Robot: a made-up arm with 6 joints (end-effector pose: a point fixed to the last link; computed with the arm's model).
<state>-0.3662 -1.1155 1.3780 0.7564 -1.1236 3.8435</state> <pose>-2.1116 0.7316 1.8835 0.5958 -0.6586 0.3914 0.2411</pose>
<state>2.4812 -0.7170 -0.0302 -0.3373 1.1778 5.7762</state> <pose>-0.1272 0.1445 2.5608 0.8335 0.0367 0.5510 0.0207</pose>
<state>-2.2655 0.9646 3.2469 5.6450 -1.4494 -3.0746</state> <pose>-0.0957 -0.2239 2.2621 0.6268 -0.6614 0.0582 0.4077</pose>
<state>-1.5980 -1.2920 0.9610 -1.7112 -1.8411 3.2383</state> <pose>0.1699 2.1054 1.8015 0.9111 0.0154 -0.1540 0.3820</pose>
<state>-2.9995 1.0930 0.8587 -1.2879 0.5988 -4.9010</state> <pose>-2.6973 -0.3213 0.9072 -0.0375 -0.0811 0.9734 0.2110</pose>
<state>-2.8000 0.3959 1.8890 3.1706 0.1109 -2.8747</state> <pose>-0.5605 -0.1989 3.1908 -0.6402 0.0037 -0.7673 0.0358</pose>
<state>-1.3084 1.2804 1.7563 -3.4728 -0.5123 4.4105</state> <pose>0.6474 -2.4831 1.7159 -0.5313 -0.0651 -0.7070 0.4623</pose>
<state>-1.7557 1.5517 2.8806 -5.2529 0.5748 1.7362</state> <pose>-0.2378 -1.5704 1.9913 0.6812 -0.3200 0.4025 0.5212</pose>
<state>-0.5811 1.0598 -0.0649 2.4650 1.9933 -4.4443</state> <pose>1.5824 -0.9586 -0.0331 -0.4750 -0.7293 0.3917 0.2984</pose>
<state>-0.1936 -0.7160 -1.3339 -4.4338 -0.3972 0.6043</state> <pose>0.5189 -0.1465 0.7451 -0.8855 0.3404 0.1445 0.2815</pose>
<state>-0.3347 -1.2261 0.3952 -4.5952 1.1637 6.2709</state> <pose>-1.2078 0.5340 2.3477 -0.8260 -0.5247 -0.1835 0.0930</pose>
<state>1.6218 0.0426 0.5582 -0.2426 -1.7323 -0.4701</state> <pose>-0.0952 1.3159 2.4836 -0.2527 0.5719 0.5475 0.5561</pose>
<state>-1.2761 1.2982 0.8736 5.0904 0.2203 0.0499</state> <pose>0.7796 -2.6508 0.3710 0.4642 -0.2337 -0.6392 0.5669</pose>
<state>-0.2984 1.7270 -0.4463 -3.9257 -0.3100 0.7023</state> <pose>0.6386 -0.2230 -1.0126 -0.5413 0.1667 0.8227 0.0492</pose>
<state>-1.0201 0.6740 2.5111 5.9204 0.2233 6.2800</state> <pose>0.1838 -0.3170 2.9057 -0.3020 -0.7971 -0.1322 0.5059</pose>
